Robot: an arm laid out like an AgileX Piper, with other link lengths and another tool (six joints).
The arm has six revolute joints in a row. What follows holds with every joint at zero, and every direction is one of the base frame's. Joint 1 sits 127.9 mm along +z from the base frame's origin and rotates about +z. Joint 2 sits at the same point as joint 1 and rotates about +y. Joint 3 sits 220.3 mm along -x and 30.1 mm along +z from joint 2 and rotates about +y. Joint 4 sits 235.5 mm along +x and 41.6 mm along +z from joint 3 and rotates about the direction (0.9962, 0, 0.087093). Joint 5 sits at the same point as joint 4 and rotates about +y. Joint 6 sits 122.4 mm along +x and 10.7 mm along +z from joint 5 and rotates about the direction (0.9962, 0, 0.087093). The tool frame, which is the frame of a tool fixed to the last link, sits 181.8 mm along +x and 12 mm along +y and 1.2 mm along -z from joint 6; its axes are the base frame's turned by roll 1.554, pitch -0.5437 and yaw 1.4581 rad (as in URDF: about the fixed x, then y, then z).
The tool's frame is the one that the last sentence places.
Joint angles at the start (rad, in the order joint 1, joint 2, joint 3, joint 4, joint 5, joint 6): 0.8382 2.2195 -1.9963 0.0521 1.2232 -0.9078
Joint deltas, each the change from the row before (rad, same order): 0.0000 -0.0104 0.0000 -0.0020 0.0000 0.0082; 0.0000 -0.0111 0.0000 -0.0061 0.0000 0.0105; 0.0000 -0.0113 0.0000 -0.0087 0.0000 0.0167; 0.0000 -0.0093 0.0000 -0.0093 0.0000 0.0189; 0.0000 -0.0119 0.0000 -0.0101 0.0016 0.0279; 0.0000 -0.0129 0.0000 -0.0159 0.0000 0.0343; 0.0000 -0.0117 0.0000 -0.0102 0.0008 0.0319
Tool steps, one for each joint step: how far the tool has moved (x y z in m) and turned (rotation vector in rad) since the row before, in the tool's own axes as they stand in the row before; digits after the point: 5 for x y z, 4 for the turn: -0.00163 0.00224 -0.00397 -0.0080 -0.0053 0.0082; -0.00278 0.00200 -0.00411 -0.0072 -0.0091 0.0090; -0.00339 0.00182 -0.00412 -0.0060 -0.0114 0.0143; -0.00329 0.00134 -0.00333 -0.0038 -0.0112 0.0162; -0.00350 0.00147 -0.00438 -0.0035 -0.0121 0.0250; -0.00525 0.00179 -0.00454 -0.0043 -0.0178 0.0297; -0.00352 0.00183 -0.00427 -0.0042 -0.0119 0.0294
